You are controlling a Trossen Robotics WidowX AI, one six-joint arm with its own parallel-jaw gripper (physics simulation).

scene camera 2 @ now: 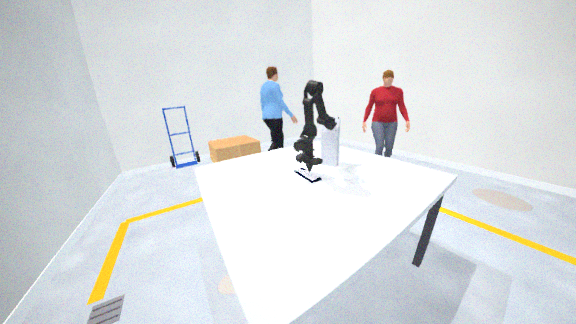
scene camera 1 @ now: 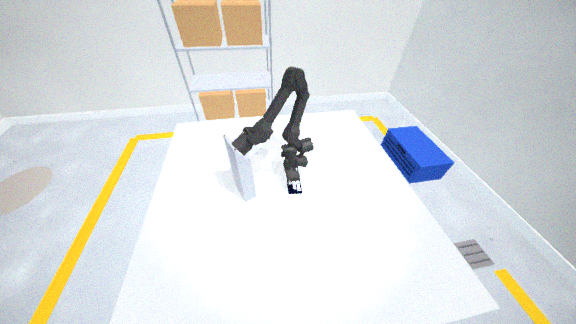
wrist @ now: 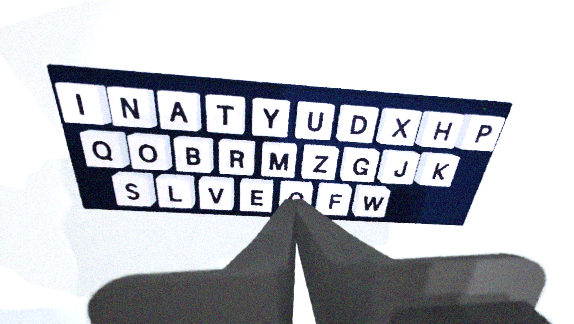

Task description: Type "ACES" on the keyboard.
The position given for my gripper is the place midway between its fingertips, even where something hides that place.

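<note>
There's my gripper (wrist: 293, 207), and I can see a s key (wrist: 135, 189) along with an e key (wrist: 255, 194). I'm also seeing a n key (wrist: 132, 107), plus a t key (wrist: 225, 114).
</note>
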